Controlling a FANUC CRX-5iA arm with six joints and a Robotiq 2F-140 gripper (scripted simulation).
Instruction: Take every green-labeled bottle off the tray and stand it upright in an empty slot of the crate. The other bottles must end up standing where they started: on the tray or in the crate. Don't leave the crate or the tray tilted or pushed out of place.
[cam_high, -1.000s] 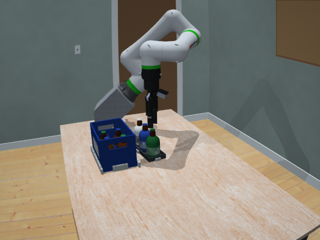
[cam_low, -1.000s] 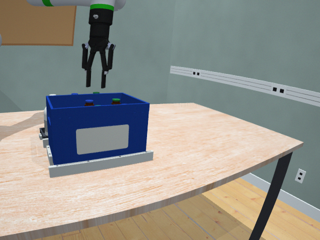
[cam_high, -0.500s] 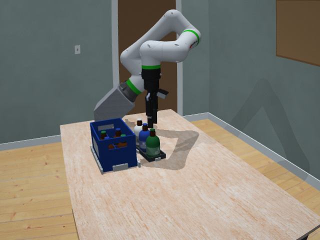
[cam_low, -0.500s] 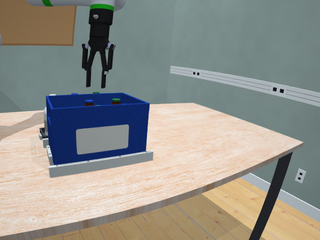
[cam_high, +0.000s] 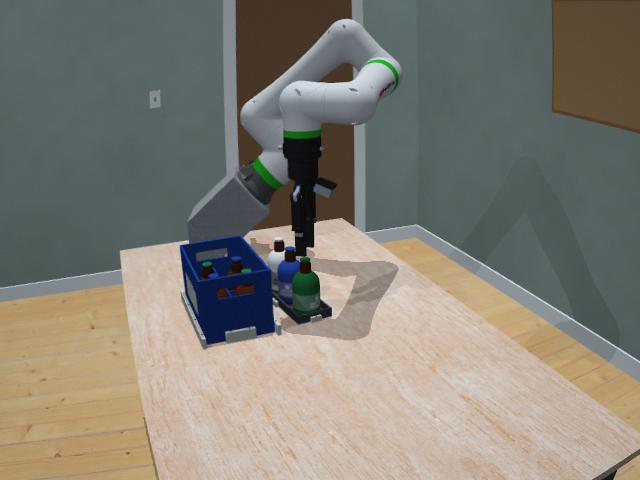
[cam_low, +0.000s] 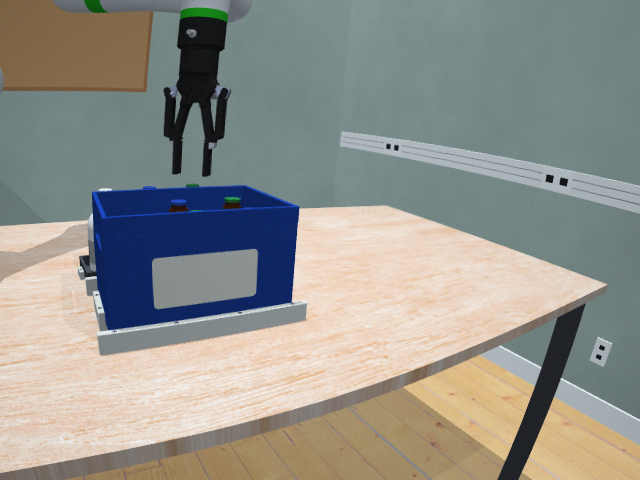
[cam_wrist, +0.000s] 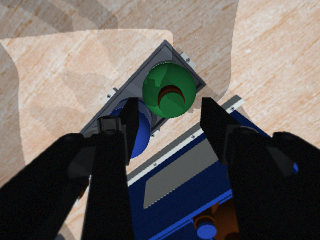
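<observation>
Right now my hand is 130 mm above the green-labeled bottle. From my hand the other things lie so: white-labeled bottle (170 mm behind, 50 mm to the right, 130 mm below); then blue-labeled bottle (80 mm behind, 30 mm to the right, 130 mm below); then black tray (80 mm behind, 30 mm to the right, 200 mm below).
</observation>
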